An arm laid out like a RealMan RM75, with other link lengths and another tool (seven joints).
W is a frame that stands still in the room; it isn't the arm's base.
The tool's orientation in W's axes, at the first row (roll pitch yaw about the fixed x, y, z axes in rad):
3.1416, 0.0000, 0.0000
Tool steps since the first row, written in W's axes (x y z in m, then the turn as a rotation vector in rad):
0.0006, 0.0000, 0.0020, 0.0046, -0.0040, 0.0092
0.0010, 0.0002, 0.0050, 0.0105, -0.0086, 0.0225
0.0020, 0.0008, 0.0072, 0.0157, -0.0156, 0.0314
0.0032, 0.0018, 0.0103, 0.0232, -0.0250, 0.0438
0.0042, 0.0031, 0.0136, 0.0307, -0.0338, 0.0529
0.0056, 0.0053, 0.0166, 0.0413, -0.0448, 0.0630
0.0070, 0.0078, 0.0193, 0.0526, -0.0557, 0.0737
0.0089, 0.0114, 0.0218, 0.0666, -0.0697, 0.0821
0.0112, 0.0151, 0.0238, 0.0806, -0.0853, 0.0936
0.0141, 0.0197, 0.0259, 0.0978, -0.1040, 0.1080
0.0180, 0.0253, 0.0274, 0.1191, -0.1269, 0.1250
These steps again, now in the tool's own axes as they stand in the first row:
0.0006, 0.0000, -0.0020, 0.0046, 0.0040, -0.0092
0.0010, -0.0002, -0.0050, 0.0105, 0.0086, -0.0225
0.0020, -0.0008, -0.0072, 0.0157, 0.0156, -0.0314
0.0032, -0.0018, -0.0103, 0.0232, 0.0250, -0.0438
0.0042, -0.0031, -0.0136, 0.0307, 0.0338, -0.0529
0.0056, -0.0053, -0.0166, 0.0413, 0.0448, -0.0630
0.0070, -0.0078, -0.0193, 0.0526, 0.0557, -0.0737
0.0089, -0.0114, -0.0218, 0.0666, 0.0697, -0.0821
0.0112, -0.0151, -0.0238, 0.0806, 0.0853, -0.0936
0.0141, -0.0197, -0.0259, 0.0978, 0.1040, -0.1080
0.0180, -0.0253, -0.0274, 0.1191, 0.1269, -0.1250

